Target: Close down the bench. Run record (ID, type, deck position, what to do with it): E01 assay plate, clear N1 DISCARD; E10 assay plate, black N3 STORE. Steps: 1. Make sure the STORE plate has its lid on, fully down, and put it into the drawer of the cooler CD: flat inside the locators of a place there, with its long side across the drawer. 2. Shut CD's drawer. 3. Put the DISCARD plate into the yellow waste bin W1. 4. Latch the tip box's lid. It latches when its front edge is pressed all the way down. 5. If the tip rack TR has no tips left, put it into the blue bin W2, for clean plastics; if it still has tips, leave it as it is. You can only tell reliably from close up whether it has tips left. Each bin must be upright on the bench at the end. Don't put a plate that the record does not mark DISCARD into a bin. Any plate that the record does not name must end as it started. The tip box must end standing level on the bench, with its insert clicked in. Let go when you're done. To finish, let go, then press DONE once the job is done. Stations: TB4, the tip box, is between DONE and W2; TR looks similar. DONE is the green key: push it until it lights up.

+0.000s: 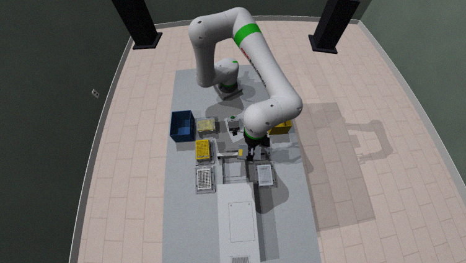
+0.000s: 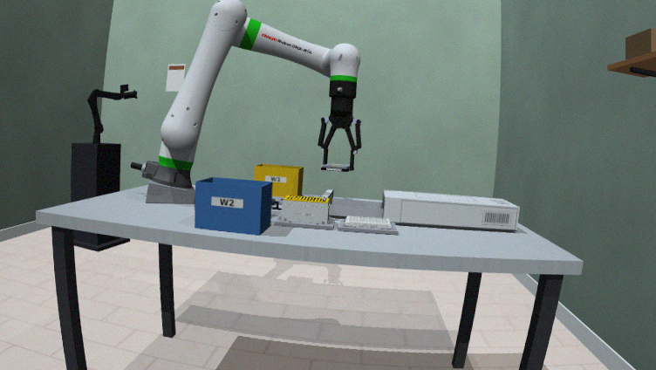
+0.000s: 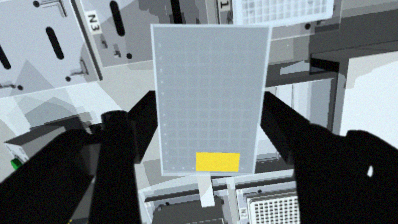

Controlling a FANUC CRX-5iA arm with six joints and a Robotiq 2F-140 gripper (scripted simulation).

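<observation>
The cooler drawer lies 13 cm below my hand, 11 cm ahead of it and 8 cm to the right of it. From my hand the other things lie so: cooler CD 25 cm ahead, 13 cm below, 6 cm to the right; then clear plate lid 2 cm below; then black assay plate 2 cm below.
</observation>
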